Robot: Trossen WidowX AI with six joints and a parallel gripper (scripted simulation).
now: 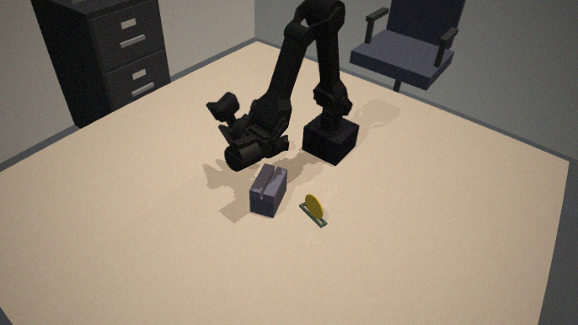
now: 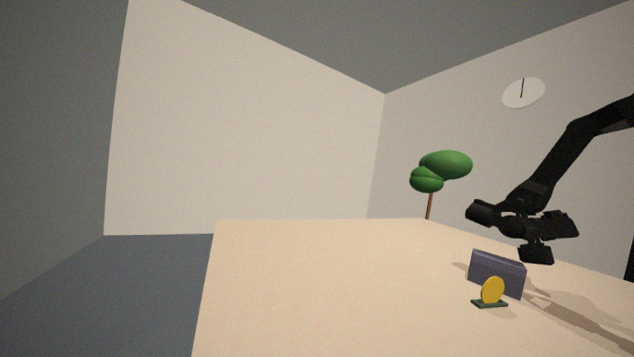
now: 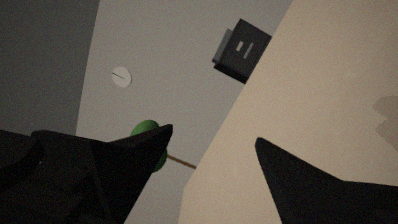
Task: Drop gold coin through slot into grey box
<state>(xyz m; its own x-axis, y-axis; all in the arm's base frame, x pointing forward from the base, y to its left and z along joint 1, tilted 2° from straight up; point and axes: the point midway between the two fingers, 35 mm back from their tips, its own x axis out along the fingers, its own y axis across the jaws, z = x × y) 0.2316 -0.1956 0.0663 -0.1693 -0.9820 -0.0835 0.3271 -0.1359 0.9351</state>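
Right now my gripper tip is 320 mm to the right of the gold coin, 120 mm above it and 30 mm short of it.
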